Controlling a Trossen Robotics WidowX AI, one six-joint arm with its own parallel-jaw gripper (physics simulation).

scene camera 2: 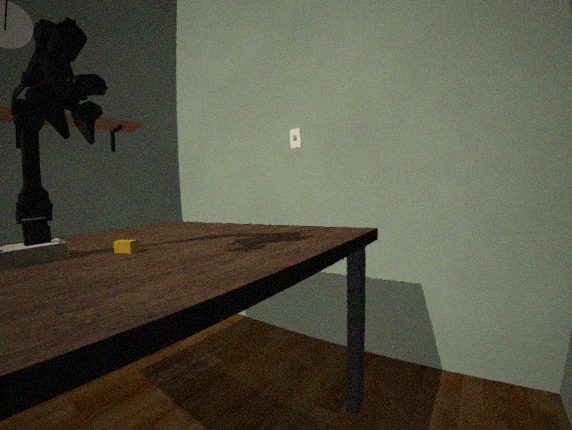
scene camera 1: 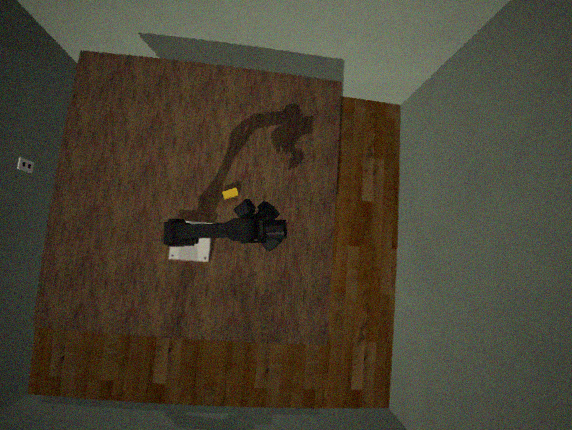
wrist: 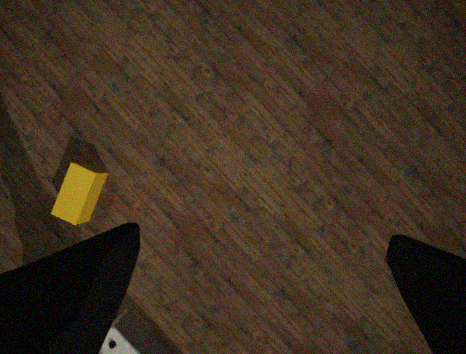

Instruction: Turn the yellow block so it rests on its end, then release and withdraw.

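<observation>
The yellow block (scene camera 1: 230, 193) (scene camera 2: 125, 246) (wrist: 77, 194) lies flat on a long side on the brown table (scene camera 1: 125, 150) (scene camera 2: 165, 280) (wrist: 240, 125), near the arm's base. My gripper (scene camera 1: 256, 209) (scene camera 2: 79, 139) (wrist: 265, 241) is wide open and empty, high above the table. In the wrist view the block shows at the left, beyond the tip of the left finger and outside the gap between the fingers. Neither finger touches it.
The arm's white base plate (scene camera 1: 189, 252) (scene camera 2: 55, 249) (wrist: 117, 342) sits on the table close to the block. The arm's shadow falls across the table beside the block. A wall shelf (scene camera 2: 131, 126) shows behind the arm in scene camera 2.
</observation>
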